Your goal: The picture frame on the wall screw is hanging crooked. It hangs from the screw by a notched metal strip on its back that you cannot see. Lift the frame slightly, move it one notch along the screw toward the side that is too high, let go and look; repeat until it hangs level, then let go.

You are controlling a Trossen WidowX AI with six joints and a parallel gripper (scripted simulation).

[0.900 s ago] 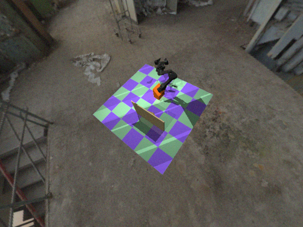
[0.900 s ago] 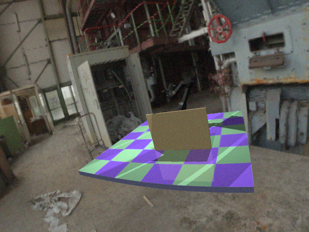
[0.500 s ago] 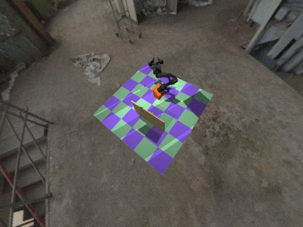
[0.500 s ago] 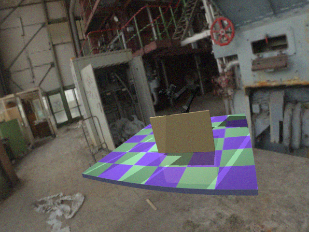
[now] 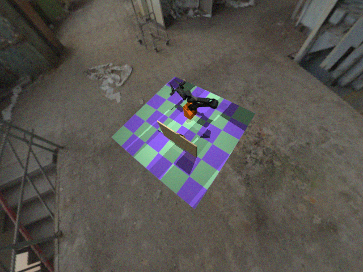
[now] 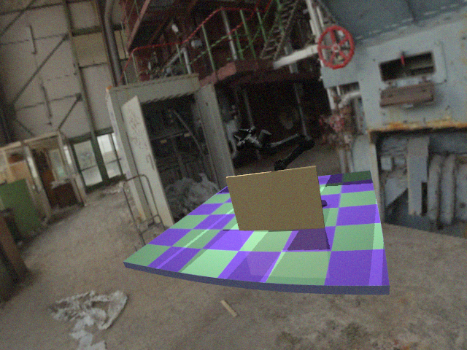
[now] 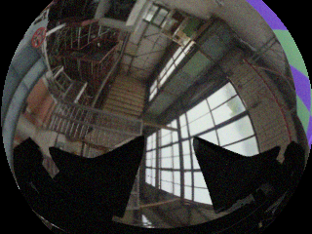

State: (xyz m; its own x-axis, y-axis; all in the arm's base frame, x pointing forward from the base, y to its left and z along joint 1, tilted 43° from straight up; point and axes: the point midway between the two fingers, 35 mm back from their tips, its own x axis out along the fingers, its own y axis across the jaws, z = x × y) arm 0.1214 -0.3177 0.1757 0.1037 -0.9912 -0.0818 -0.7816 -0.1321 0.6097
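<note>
Right now my gripper tip is 350 mm to the right of the picture frame, 340 mm above it and 290 mm short of it. Round my gripper tip: tan wall board (350 mm below, 340 mm to the left, 300 mm ahead).
</note>
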